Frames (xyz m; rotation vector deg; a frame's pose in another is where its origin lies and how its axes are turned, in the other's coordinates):
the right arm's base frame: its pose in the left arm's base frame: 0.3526 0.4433 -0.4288 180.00 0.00 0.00
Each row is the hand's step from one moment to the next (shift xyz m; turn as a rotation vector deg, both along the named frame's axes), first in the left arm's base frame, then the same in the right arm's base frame.
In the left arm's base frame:
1: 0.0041 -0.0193 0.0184 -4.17 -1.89 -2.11
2: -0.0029 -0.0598 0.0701 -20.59 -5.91 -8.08
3: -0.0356 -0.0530 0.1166 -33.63 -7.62 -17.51
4: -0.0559 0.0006 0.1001 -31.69 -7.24 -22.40
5: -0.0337 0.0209 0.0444 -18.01 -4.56 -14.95
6: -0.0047 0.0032 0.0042 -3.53 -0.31 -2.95
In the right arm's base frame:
1: 0.0041 0.0193 -0.0184 -4.17 1.89 2.11
2: -0.0029 0.0598 -0.0701 -20.59 5.91 8.08
3: -0.0356 0.0530 -0.1166 -33.63 7.62 17.51
4: -0.0559 -0.0006 -0.1001 -31.69 7.24 22.40
5: -0.0337 -0.0209 -0.0444 -18.01 4.56 14.95
6: -0.0047 -0.0032 -0.0042 -3.53 0.31 2.95

